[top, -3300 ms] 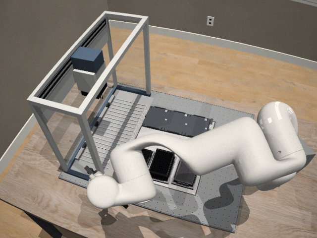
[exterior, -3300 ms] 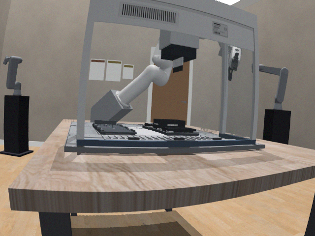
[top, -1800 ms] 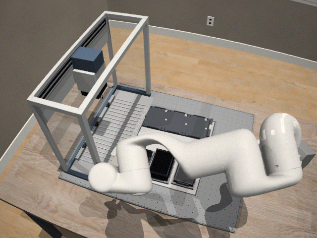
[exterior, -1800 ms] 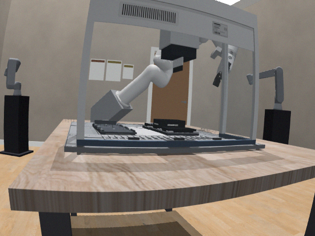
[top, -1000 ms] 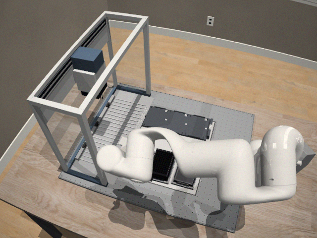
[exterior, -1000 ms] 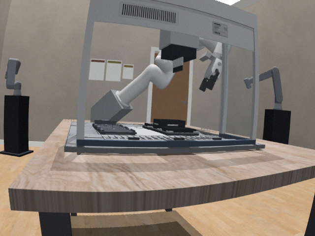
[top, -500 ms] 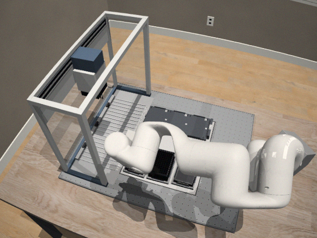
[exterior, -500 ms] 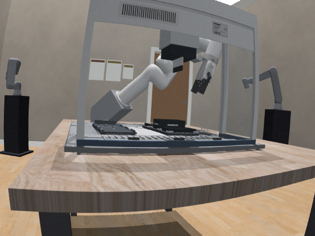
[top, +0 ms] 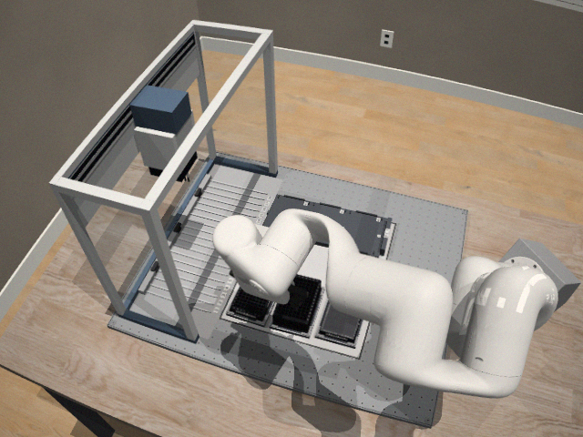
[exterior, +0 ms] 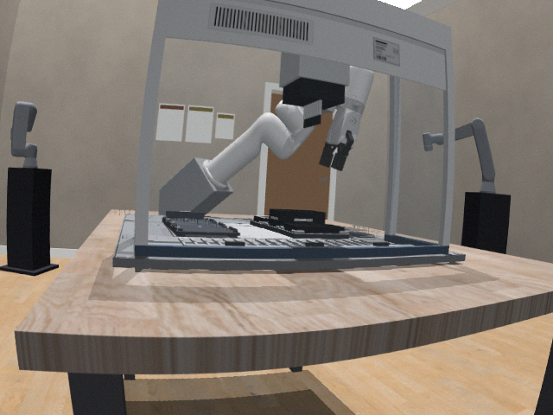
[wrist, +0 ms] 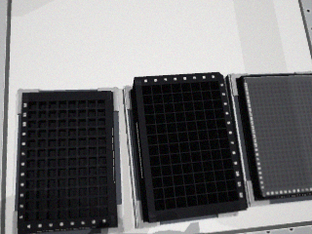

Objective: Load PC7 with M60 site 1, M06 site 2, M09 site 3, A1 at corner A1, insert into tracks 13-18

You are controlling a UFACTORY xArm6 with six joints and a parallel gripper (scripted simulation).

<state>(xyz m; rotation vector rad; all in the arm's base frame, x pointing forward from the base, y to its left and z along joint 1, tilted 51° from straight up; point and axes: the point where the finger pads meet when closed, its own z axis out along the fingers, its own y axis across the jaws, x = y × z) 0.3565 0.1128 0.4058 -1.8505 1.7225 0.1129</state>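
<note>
My gripper is now 170 mm above the nest S2, 80 mm to the left of it and 10 mm short of it. Also, from my hand: plate carrier PC7 (330 mm to the right, 160 mm below, 110 mm ahead).
</note>
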